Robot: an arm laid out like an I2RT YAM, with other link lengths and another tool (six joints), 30 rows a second.
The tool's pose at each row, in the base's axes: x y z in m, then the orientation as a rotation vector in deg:
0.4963 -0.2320 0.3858 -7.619 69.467 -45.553
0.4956 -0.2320 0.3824 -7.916 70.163 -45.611
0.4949 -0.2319 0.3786 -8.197 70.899 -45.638
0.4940 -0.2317 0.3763 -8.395 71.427 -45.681
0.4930 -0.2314 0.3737 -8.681 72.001 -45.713
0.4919 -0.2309 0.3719 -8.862 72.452 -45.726
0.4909 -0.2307 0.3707 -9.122 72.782 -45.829
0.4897 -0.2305 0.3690 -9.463 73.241 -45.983
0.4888 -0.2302 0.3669 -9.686 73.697 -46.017
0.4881 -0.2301 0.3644 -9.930 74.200 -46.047
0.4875 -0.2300 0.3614 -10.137 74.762 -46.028
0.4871 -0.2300 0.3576 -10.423 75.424 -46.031
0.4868 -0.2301 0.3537 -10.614 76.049 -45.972
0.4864 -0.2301 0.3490 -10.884 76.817 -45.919
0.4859 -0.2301 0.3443 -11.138 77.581 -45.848
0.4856 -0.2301 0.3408 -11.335 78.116 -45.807
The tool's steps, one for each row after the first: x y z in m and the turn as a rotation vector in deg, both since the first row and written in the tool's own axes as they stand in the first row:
0.0026 0.0013 -0.0019 -0.422 0.549 -0.262
0.0054 0.0030 -0.0040 -0.862 1.133 -0.497
0.0070 0.0038 -0.0057 -1.163 1.558 -0.682
0.0087 0.0048 -0.0076 -1.545 1.995 -0.908
0.0097 0.0056 -0.0094 -1.821 2.351 -1.055
0.0104 0.0058 -0.0108 -2.064 2.591 -1.301
0.0114 0.0062 -0.0126 -2.381 2.933 -1.641
0.0128 0.0071 -0.0143 -2.676 3.285 -1.826
0.0146 0.0080 -0.0158 -3.003 3.673 -2.024
0.0168 0.0093 -0.0175 -3.348 4.115 -2.172
0.0197 0.0110 -0.0193 -3.771 4.630 -2.387
0.0228 0.0127 -0.0210 -4.146 5.127 -2.503
0.0265 0.0148 -0.0232 -4.620 5.732 -2.679
0.0301 0.0169 -0.0254 -5.089 6.336 -2.834
0.0328 0.0185 -0.0270 -5.426 6.754 -2.959

